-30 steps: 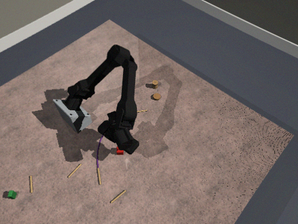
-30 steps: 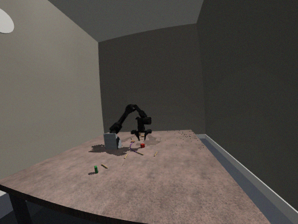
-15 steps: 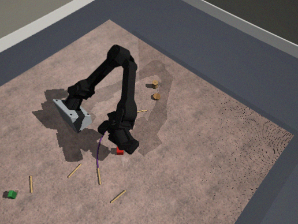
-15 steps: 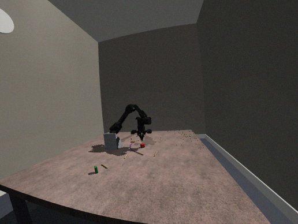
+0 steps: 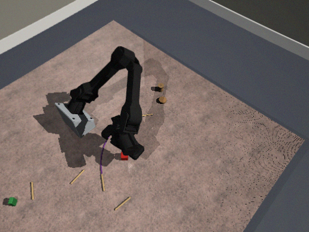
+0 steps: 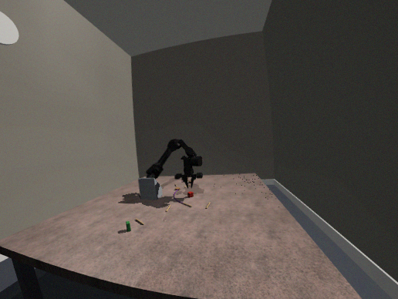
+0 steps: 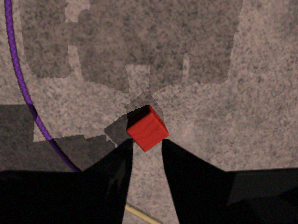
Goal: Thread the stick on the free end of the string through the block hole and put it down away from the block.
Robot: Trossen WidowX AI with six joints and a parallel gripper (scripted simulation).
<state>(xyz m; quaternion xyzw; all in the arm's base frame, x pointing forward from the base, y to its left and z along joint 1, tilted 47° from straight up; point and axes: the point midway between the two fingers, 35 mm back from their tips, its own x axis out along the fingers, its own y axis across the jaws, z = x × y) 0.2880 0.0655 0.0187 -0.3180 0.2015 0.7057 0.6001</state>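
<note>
Now: gripper tip 40 mm above the small red block. Also, from my gripper tip: thin wooden stick: 20 mm ahead, 140 mm to the right, 60 mm below; then wooden cylinder: 180 mm behind, 380 mm to the left, 40 mm below; then round wooden button: 160 mm behind, 120 mm to the left, 50 mm below.
</note>
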